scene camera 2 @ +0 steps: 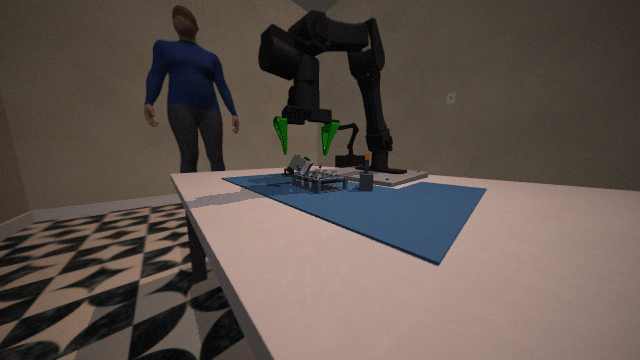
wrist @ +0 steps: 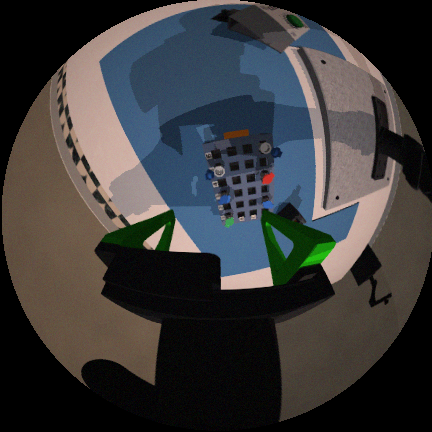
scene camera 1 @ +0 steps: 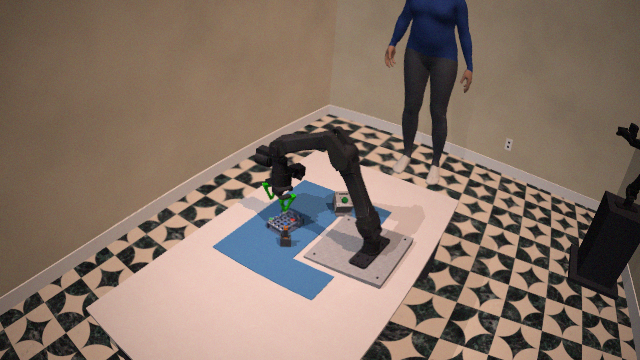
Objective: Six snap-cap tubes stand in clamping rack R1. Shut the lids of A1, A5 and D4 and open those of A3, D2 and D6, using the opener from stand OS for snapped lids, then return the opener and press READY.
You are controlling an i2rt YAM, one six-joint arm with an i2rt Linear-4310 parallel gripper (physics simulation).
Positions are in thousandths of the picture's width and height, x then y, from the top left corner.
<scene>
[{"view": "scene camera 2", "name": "gripper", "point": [479, 432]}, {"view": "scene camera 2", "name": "blue mat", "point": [662, 610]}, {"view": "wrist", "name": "gripper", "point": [503, 497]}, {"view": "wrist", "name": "grey box with green button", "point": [640, 84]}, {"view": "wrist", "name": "blue mat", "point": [406, 198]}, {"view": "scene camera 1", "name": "blue mat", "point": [398, 685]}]
</scene>
